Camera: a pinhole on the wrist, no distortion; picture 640 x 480 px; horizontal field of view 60.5 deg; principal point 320.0 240.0 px. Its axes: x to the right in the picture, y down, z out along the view. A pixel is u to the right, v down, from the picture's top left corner.
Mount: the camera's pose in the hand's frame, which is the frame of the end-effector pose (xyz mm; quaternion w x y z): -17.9 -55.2 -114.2 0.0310 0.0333 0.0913 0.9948
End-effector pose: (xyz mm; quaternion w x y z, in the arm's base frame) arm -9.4 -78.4 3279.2 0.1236 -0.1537 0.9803 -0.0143
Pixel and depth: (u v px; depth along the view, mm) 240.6 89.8 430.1
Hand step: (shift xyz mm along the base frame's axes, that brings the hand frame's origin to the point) -45.3 105.0 -301.8
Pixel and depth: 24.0 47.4 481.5
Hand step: -239.3 87.3 -381.4
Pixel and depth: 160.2 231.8 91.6
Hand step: -8.9 -42.3 24.3
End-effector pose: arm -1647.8 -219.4 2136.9 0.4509 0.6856 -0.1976 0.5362
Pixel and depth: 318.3 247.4 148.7
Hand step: 38.5 -12.3 -19.2
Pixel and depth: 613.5 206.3 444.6
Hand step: 56.9 -357.0 -180.7
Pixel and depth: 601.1 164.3 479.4
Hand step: 37.3 -403.6 -165.8
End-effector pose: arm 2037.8 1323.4 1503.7 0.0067 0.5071 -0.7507 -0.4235
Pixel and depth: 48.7 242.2 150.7
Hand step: -19.9 -37.4 -68.6
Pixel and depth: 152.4 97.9 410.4
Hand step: -270.4 69.7 -153.8
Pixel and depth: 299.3 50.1 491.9
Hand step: -320.1 201.8 -106.7
